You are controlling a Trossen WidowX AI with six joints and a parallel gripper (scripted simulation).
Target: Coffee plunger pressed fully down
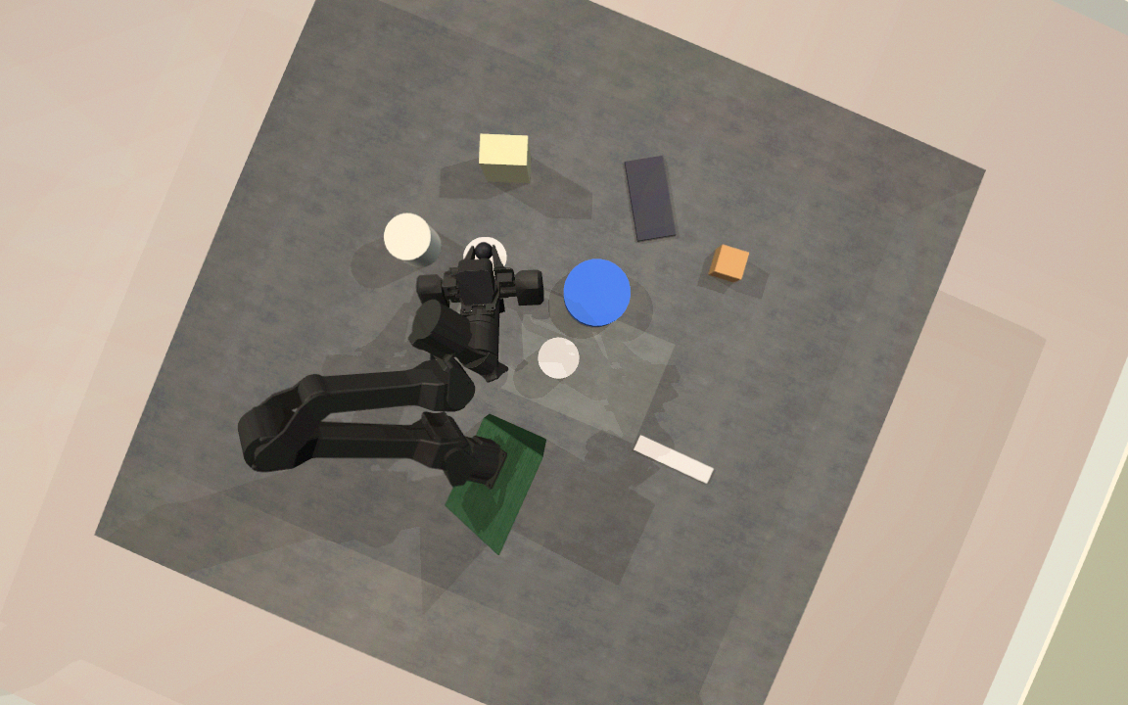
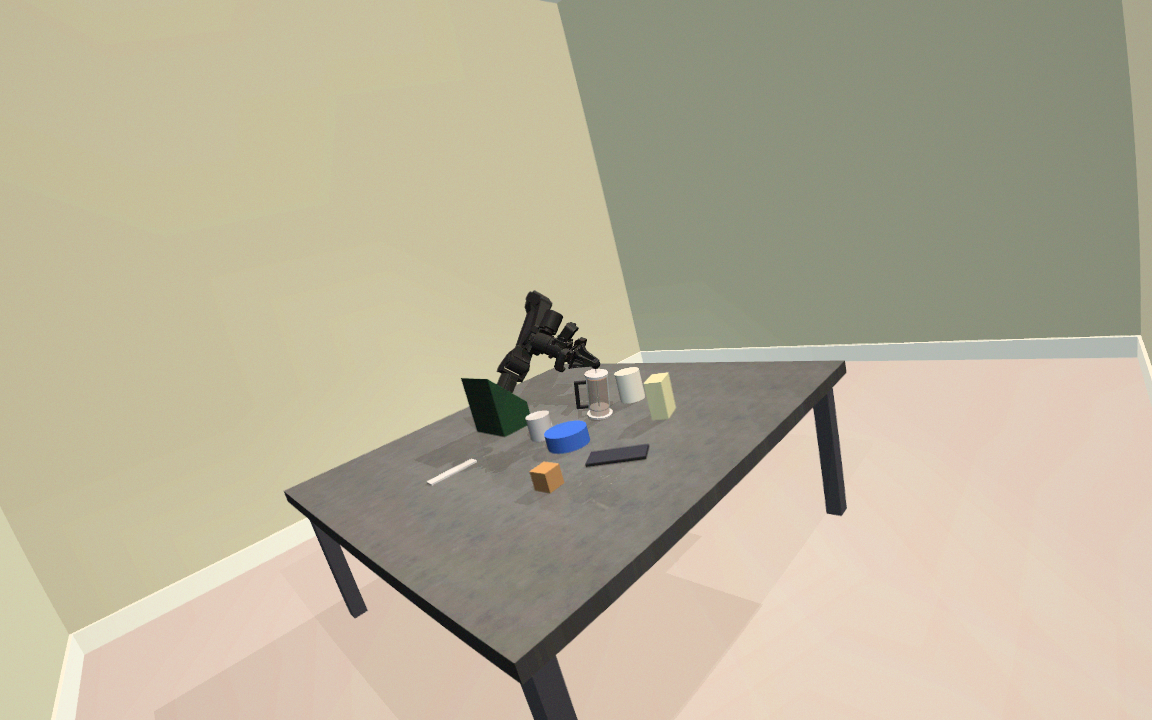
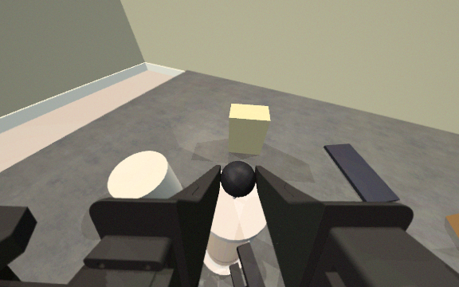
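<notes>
The coffee press is 30 mm behind my gripper tip, 20 mm to the right of it and 80 mm below it. The rest, counted from my gripper tip: dark flat slab (230 mm ahead, 210 mm to the right, 170 mm below); pale yellow block (170 mm ahead, 50 mm to the left, 120 mm below).
</notes>
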